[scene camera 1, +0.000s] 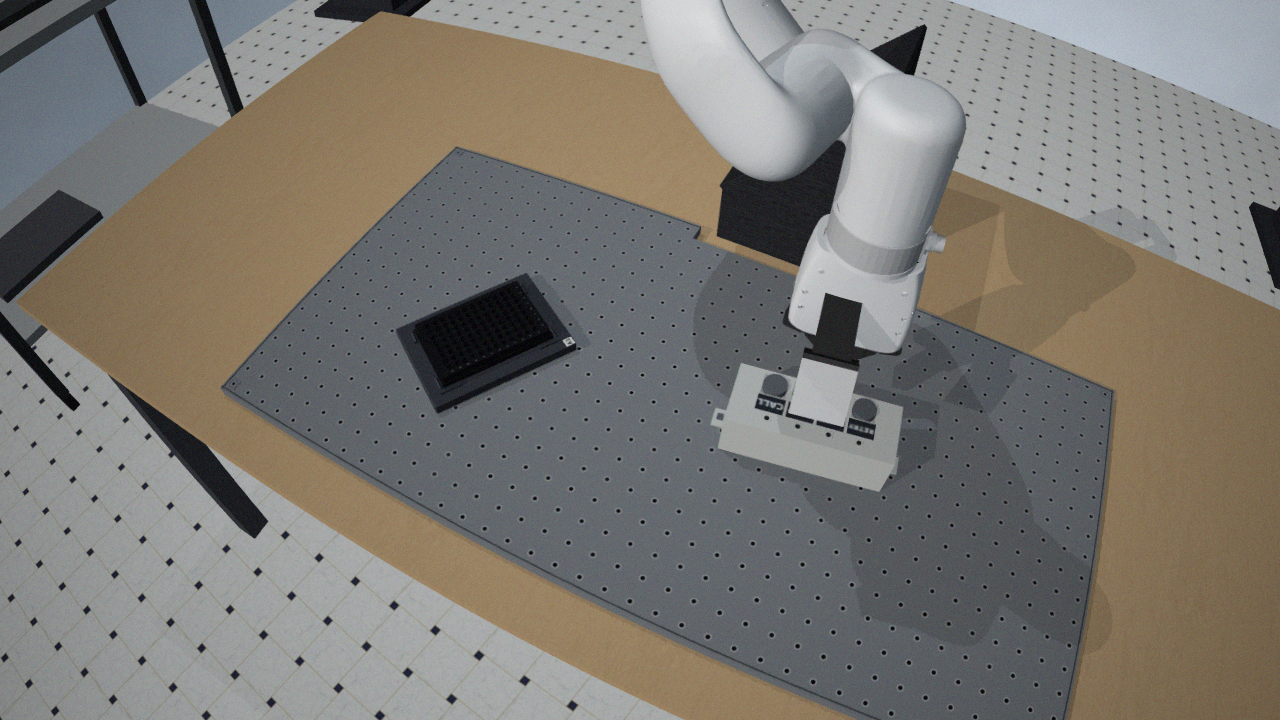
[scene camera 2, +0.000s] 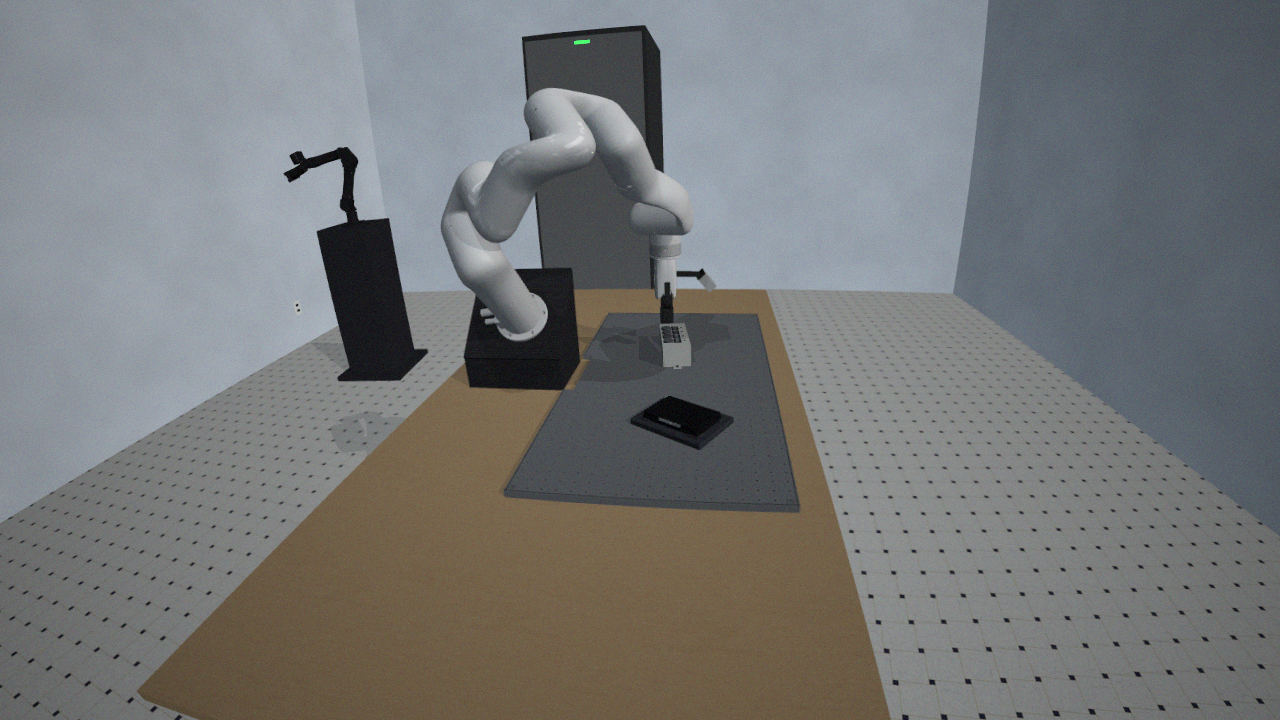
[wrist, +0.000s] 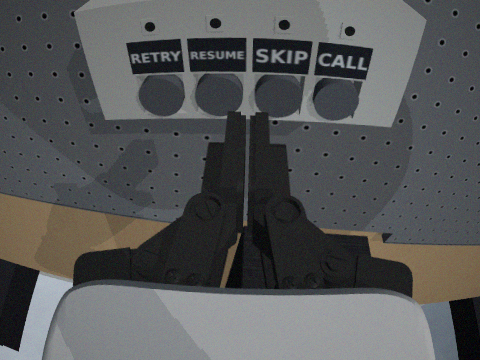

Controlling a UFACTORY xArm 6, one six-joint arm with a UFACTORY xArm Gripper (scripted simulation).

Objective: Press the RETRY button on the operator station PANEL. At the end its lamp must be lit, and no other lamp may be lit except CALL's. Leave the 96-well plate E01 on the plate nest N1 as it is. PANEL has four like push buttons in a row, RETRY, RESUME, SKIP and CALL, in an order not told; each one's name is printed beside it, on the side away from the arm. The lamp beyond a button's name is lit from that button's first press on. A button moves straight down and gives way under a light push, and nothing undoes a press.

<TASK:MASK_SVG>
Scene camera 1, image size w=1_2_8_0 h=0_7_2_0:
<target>my gripper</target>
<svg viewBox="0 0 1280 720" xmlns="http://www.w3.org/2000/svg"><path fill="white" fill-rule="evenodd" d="M827 214L819 220L808 241L795 281L791 303L785 310L782 321L785 326L800 333L803 332L808 340L814 344L813 349L804 348L788 413L844 427L860 367L858 359L872 356L876 353L899 356L902 352L902 346L907 338L920 298L928 252L923 255L920 263L917 262L910 270L900 274L879 275L863 271L847 263L831 247L825 231L830 215Z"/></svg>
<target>black plate E01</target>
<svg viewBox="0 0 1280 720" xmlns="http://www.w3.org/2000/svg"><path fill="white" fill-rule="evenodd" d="M518 281L514 281L415 324L415 334L444 388L554 338L548 325Z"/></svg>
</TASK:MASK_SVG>
